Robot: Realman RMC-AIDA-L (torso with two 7-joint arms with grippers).
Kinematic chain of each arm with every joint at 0, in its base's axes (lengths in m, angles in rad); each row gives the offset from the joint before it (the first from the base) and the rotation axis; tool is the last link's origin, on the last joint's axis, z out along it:
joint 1: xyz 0 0 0.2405 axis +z
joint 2: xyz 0 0 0 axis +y
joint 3: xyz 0 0 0.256 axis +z
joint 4: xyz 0 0 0 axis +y
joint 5: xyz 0 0 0.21 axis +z
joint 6: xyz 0 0 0 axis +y
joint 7: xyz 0 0 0.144 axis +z
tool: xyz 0 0 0
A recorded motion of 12 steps. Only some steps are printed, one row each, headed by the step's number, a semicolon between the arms.
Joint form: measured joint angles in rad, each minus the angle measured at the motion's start. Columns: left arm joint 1, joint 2, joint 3, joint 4, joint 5, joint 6, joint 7; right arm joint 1, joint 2, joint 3, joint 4, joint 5, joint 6, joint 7.
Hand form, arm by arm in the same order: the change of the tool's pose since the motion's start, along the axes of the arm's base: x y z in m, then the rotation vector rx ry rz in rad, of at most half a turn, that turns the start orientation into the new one. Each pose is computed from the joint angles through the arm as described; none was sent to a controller.
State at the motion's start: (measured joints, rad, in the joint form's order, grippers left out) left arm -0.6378 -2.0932 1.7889 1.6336 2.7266 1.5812 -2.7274; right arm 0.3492 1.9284 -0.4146 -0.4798 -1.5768 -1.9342 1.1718
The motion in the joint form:
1: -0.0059 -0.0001 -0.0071 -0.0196 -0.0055 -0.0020 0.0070; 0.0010 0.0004 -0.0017 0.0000 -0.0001 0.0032 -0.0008
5: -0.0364 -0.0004 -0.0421 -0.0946 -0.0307 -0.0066 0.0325; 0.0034 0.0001 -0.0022 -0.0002 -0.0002 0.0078 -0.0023
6: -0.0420 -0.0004 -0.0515 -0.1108 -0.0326 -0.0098 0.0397; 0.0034 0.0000 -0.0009 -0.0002 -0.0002 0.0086 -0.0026
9: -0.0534 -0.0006 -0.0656 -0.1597 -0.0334 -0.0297 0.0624; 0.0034 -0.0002 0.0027 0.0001 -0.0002 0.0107 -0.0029
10: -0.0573 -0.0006 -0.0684 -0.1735 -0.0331 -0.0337 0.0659; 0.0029 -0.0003 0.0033 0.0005 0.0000 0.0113 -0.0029
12: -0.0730 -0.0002 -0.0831 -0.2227 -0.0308 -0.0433 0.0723; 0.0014 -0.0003 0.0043 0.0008 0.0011 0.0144 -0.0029
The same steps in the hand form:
1: -0.0021 0.0018 -0.0010 -0.0067 0.0024 0.0083; -0.0001 0.0006 -0.0004 -0.0003 -0.0016 -0.0010
5: -0.0076 0.0093 -0.0036 -0.0308 0.0040 0.0399; -0.0003 0.0019 -0.0004 0.0017 -0.0045 -0.0020
6: -0.0092 0.0116 -0.0036 -0.0321 0.0046 0.0455; -0.0002 0.0020 -0.0002 0.0033 -0.0045 -0.0031
9: -0.0150 0.0171 -0.0058 -0.0375 0.0113 0.0537; 0.0002 0.0022 0.0003 0.0071 -0.0041 -0.0063
10: -0.0167 0.0184 -0.0065 -0.0389 0.0144 0.0579; 0.0005 0.0021 0.0004 0.0078 -0.0038 -0.0077
12: -0.0226 0.0234 -0.0079 -0.0392 0.0249 0.0809; 0.0012 0.0020 0.0006 0.0103 -0.0035 -0.0124

